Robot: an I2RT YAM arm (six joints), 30 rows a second.
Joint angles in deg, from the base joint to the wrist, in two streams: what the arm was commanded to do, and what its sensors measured. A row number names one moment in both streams.
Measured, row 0: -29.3 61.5 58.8 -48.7 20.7 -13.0
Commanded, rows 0 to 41: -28.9 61.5 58.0 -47.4 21.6 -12.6; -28.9 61.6 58.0 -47.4 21.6 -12.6; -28.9 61.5 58.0 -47.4 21.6 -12.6; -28.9 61.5 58.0 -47.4 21.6 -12.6; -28.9 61.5 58.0 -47.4 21.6 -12.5; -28.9 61.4 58.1 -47.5 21.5 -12.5; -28.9 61.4 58.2 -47.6 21.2 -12.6; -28.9 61.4 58.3 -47.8 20.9 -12.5; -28.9 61.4 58.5 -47.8 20.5 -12.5; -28.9 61.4 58.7 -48.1 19.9 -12.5; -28.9 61.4 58.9 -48.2 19.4 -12.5; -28.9 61.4 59.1 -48.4 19.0 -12.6; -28.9 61.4 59.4 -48.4 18.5 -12.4; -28.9 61.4 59.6 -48.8 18.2 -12.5; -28.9 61.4 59.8 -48.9 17.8 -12.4; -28.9 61.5 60.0 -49.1 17.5 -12.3; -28.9 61.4 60.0 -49.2 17.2 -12.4; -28.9 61.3 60.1 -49.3 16.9 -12.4; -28.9 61.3 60.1 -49.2 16.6 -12.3; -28.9 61.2 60.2 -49.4 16.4 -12.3; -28.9 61.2 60.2 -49.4 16.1 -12.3; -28.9 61.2 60.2 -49.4 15.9 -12.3; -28.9 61.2 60.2 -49.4 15.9 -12.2; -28.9 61.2 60.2 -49.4 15.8 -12.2; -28.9 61.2 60.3 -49.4 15.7 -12.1; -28.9 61.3 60.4 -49.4 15.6 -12.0; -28.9 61.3 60.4 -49.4 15.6 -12.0; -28.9 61.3 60.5 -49.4 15.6 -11.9; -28.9 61.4 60.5 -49.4 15.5 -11.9; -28.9 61.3 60.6 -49.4 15.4 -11.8; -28.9 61.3 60.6 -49.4 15.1 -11.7; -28.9 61.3 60.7 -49.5 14.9 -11.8; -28.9 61.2 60.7 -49.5 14.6 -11.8; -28.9 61.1 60.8 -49.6 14.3 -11.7; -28.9 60.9 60.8 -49.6 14.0 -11.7; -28.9 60.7 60.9 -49.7 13.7 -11.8; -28.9 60.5 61.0 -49.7 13.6 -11.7; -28.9 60.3 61.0 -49.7 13.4 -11.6; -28.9 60.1 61.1 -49.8 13.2 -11.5; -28.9 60.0 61.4 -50.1 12.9 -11.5; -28.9 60.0 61.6 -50.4 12.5 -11.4; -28.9 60.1 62.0 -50.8 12.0 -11.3
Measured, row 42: -29.3 61.2 59.5 -49.8 13.7 -12.6
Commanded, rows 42 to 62: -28.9 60.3 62.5 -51.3 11.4 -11.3; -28.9 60.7 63.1 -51.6 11.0 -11.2; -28.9 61.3 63.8 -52.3 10.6 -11.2; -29.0 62.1 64.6 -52.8 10.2 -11.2; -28.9 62.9 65.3 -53.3 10.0 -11.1; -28.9 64.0 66.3 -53.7 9.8 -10.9; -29.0 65.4 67.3 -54.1 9.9 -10.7; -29.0 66.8 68.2 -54.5 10.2 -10.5; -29.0 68.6 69.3 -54.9 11.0 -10.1; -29.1 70.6 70.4 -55.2 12.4 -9.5; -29.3 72.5 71.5 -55.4 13.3 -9.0; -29.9 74.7 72.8 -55.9 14.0 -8.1; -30.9 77.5 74.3 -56.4 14.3 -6.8; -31.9 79.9 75.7 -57.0 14.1 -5.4; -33.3 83.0 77.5 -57.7 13.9 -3.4; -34.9 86.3 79.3 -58.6 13.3 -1.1; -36.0 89.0 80.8 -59.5 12.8 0.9; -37.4 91.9 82.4 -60.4 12.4 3.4; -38.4 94.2 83.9 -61.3 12.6 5.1; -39.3 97.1 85.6 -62.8 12.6 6.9; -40.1 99.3 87.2 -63.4 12.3 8.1
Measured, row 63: -38.0 95.4 83.8 -58.3 12.5 0.6
